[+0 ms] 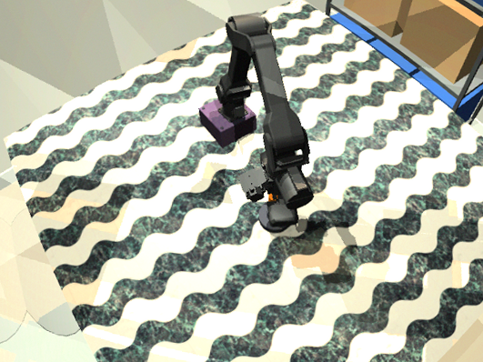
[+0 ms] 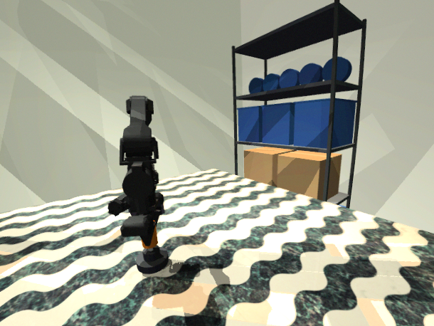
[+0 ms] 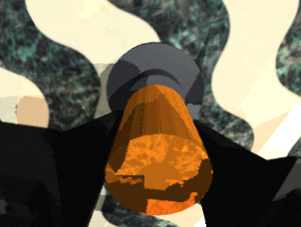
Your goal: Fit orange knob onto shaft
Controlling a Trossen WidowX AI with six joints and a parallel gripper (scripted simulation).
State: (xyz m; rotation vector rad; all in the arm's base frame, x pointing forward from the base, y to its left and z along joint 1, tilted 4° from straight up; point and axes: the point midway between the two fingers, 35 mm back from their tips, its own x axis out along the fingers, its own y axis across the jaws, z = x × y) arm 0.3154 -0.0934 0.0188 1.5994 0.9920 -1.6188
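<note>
The round grey pedestal lies 40 mm below my gripper tip. Round my gripper tip: orange knob (30 mm above).
</note>
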